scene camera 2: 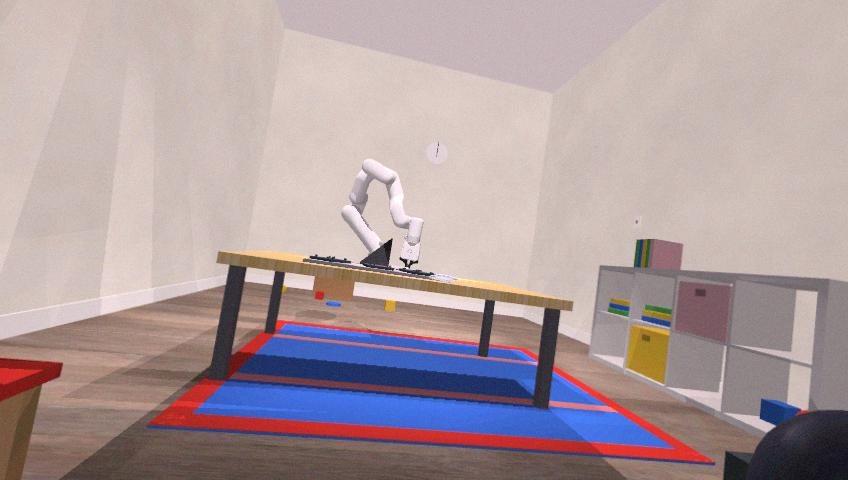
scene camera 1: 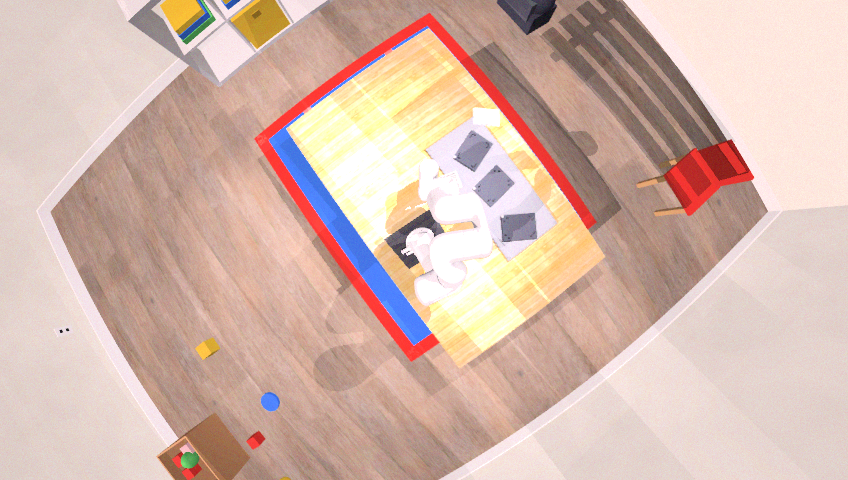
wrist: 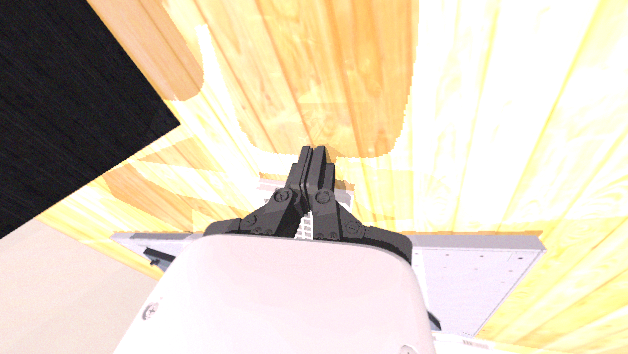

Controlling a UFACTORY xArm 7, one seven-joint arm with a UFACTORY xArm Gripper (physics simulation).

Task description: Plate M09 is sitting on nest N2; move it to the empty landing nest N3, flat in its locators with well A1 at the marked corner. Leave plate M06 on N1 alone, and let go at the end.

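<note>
A white well plate (scene camera 1: 451, 180) (wrist: 305, 231) lies by the long edge of the grey board (scene camera 1: 440, 149) (wrist: 465, 285); the fingers cover much of it and no name is readable. Three dark nests (scene camera 1: 473, 150) (scene camera 1: 493, 184) (scene camera 1: 518, 227) stand on the board, and no white plate shows on them in the first scene view; which is which I cannot tell. My gripper (scene camera 2: 408, 264) (wrist: 316, 160) is shut and empty, pointing down over the white plate. In the first scene view I cannot make out the fingertips.
A flat white object (scene camera 1: 486, 116) (scene camera 2: 443, 277) lies at the board's far corner; its name is unreadable. A black mat (scene camera 1: 397, 239) (wrist: 65, 100) lies under the arm's base. A black wedge shape (scene camera 2: 379, 255) shows between arm and nests.
</note>
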